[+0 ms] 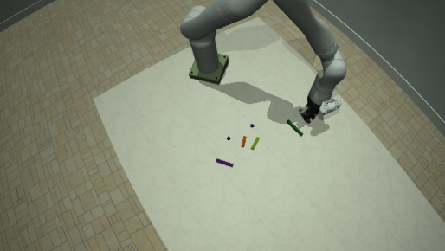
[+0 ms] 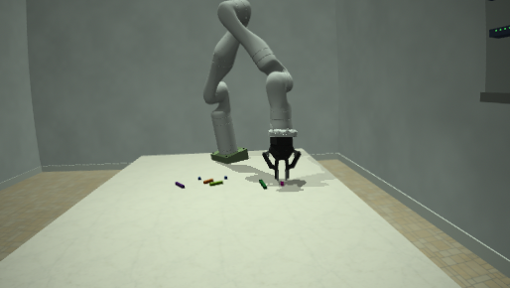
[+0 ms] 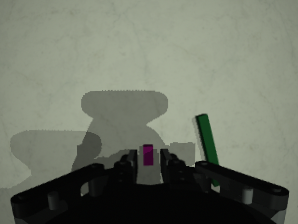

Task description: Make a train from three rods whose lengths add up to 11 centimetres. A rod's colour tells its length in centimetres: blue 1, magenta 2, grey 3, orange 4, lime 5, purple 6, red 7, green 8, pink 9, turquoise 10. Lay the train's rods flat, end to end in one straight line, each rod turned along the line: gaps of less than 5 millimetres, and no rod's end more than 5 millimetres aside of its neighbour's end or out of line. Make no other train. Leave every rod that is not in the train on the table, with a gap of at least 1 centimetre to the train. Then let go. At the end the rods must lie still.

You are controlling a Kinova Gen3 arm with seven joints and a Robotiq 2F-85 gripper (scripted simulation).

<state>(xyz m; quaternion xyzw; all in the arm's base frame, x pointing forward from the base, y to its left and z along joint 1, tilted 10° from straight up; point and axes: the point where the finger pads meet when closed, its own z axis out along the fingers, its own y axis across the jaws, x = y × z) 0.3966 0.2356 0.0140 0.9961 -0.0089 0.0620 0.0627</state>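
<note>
Right now the magenta rod is 30 mm below my hand. Round my hand: lime rod (230 mm to the right, 30 mm below, 20 mm behind); green rod (70 mm to the right, 30 mm below); orange rod (260 mm to the right, 40 mm behind, 30 mm below).
</note>
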